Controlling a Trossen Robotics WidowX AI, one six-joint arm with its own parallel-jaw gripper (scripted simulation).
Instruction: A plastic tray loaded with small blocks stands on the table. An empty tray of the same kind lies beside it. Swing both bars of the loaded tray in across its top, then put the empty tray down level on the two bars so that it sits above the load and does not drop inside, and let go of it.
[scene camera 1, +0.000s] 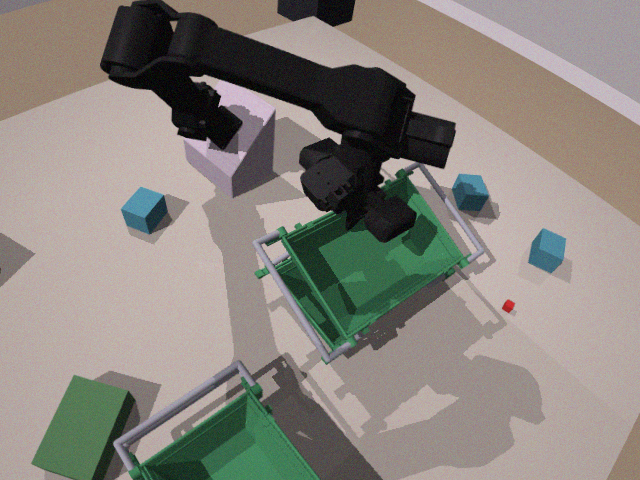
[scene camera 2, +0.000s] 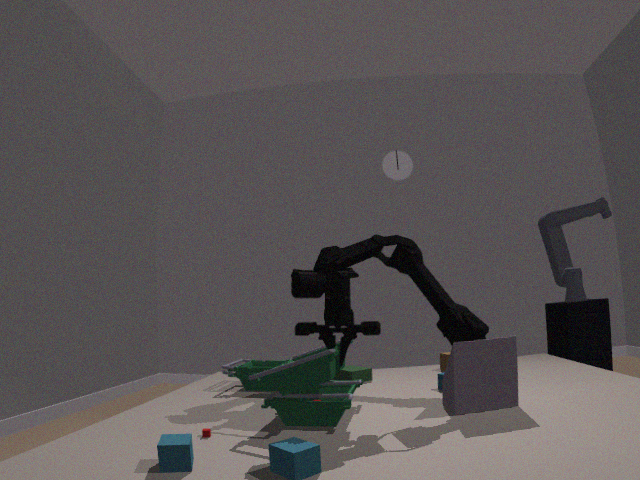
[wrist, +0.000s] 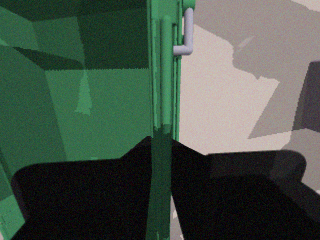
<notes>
The pictures show: the gripper and a green tray.
The gripper also shows in scene camera 2 and in the wrist view.
</notes>
